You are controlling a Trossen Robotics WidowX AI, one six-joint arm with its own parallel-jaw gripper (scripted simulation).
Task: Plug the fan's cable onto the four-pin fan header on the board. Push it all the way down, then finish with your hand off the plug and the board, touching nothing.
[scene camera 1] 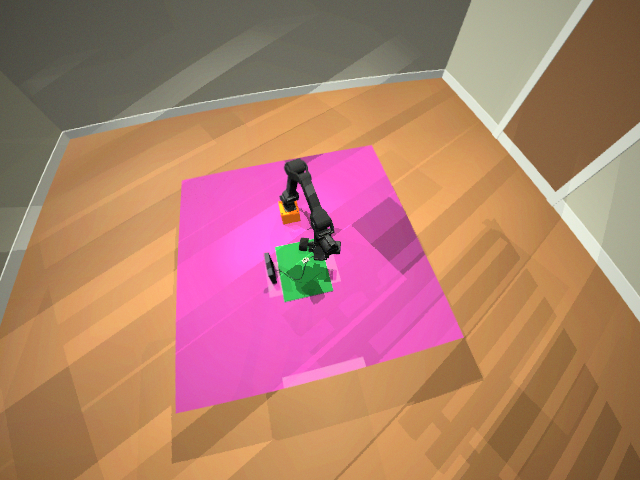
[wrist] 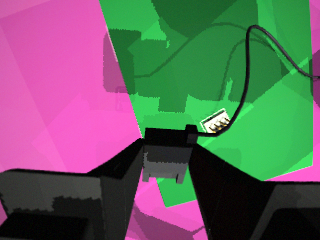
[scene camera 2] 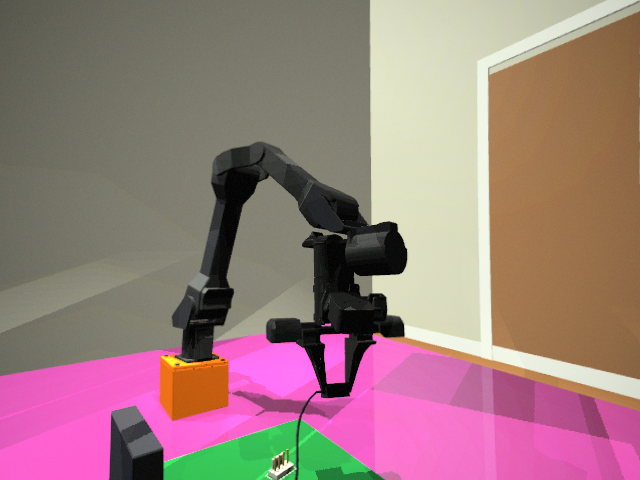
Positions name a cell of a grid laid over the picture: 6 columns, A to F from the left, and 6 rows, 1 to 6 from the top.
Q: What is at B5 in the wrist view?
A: My gripper.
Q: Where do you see a green board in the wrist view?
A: D2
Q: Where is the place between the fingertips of my gripper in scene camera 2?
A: D5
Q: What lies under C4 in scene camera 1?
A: A green board.
